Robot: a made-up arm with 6 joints. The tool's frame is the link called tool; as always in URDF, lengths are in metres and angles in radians. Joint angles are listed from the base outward. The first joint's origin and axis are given. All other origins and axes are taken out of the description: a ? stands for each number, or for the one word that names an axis. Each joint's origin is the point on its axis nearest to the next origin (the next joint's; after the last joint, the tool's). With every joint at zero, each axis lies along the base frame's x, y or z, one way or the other. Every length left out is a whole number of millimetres.
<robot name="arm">
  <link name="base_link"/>
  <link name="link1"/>
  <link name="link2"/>
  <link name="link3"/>
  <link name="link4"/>
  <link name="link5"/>
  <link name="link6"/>
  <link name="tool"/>
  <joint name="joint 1" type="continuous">
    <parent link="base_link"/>
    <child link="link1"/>
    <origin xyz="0.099 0 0.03"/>
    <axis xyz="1 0 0"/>
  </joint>
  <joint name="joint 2" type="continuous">
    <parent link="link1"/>
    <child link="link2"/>
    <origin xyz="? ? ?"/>
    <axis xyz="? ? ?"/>
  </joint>
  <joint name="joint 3" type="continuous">
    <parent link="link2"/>
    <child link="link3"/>
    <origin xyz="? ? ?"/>
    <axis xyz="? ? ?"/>
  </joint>
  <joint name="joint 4" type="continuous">
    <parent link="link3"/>
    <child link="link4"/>
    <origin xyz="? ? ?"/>
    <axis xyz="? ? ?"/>
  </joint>
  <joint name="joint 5" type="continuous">
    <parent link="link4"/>
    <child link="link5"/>
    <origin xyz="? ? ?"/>
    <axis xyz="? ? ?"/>
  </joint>
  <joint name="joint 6" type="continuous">
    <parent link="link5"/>
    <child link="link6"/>
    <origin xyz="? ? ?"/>
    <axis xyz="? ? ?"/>
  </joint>
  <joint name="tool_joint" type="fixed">
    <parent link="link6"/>
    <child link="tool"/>
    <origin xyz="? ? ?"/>
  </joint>
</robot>
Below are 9 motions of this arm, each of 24 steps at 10 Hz.
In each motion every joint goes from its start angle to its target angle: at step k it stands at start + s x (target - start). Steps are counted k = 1, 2, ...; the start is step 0. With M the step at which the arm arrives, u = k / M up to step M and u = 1 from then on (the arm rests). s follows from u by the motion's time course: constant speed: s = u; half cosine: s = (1 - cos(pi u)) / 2; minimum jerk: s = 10 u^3 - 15 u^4 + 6 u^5.
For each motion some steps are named. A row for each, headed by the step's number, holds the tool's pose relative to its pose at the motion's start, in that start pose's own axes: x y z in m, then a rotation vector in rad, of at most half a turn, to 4 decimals.
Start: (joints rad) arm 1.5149 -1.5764 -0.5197 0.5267 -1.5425 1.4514
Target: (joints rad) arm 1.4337 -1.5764 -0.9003 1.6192 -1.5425 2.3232
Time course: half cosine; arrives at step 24
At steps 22, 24:
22: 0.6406 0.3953 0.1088 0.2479 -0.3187 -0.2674
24: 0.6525 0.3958 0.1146 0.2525 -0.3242 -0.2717

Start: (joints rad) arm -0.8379 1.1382 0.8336 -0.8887 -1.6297 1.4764
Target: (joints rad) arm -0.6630 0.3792 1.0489 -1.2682 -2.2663 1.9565
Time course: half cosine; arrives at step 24
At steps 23, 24:
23: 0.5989 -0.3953 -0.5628 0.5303 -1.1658 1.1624
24: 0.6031 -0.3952 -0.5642 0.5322 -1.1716 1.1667

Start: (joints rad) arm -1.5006 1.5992 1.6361 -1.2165 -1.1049 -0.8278
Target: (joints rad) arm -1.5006 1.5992 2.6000 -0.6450 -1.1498 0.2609
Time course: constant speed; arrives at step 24
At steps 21, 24:
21: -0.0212 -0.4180 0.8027 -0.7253 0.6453 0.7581
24: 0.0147 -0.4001 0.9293 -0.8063 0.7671 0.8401

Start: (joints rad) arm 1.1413 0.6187 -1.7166 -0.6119 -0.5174 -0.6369
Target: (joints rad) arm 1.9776 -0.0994 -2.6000 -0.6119 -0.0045 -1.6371
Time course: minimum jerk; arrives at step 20
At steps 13, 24:
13: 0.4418 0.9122 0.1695 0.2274 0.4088 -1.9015
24: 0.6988 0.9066 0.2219 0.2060 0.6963 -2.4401

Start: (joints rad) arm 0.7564 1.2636 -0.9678 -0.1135 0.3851 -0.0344
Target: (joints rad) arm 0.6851 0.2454 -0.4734 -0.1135 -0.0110 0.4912
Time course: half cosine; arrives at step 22
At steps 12, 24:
12: -0.1836 -0.4464 0.0121 0.0025 0.2755 0.8410
24: -0.0902 -0.7740 0.0324 0.0578 0.4920 1.4716

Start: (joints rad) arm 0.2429 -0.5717 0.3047 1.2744 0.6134 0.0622
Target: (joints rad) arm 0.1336 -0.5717 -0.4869 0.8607 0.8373 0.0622
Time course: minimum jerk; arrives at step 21
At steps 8, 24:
8: 0.0148 -0.0512 -0.1036 -0.0092 -0.1936 0.0896
24: 0.1282 -0.1053 -0.2946 0.0880 -0.6623 0.2344

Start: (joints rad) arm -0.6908 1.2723 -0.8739 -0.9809 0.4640 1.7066
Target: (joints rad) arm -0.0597 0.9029 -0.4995 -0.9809 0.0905 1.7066
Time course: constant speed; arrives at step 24
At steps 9, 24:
9: 0.0036 0.0859 0.0496 0.2197 -0.0869 0.1062
24: 0.0528 0.2015 0.1913 0.5915 -0.3402 0.1905

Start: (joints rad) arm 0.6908 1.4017 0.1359 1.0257 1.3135 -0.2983
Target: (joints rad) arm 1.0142 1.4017 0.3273 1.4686 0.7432 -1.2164
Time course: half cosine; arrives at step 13
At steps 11, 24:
11: -0.0020 -0.1436 0.2380 0.0049 0.5971 -0.2722
24: 0.0073 -0.1501 0.2515 -0.0213 0.6380 -0.2930

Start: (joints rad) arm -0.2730 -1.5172 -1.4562 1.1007 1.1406 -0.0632
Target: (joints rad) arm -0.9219 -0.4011 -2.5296 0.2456 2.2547 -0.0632
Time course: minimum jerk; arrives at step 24
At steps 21, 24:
21: 0.6246 0.2220 -0.1682 -0.1560 -0.0862 -2.0025
24: 0.6327 0.2171 -0.1669 -0.1587 -0.0715 -2.0338

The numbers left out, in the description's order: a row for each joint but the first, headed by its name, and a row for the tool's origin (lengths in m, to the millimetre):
joint 2: xyz 0 0.378 -0.07, axis 0 0 -1
joint 3: xyz 0.325 0.027 0, axis -1 0 0
joint 4: xyz 0 0.351 -0.003, axis 0 1 0
joint 5: xyz -0.334 0 -0.333, axis -1 0 0
joint 6: xyz 0 -0.09 -0.088, axis 0 0 1
tool: xyz -0.344 0.061 0

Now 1 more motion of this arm.
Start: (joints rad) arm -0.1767 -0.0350 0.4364 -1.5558 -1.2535 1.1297
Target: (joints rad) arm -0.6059 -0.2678 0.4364 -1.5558 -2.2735 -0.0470
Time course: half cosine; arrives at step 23
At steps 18, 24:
18: 0.1934 0.5588 0.1432 1.1785 -0.3077 -0.9329
24: 0.2121 0.5834 0.2158 1.3649 -0.2581 -1.0416

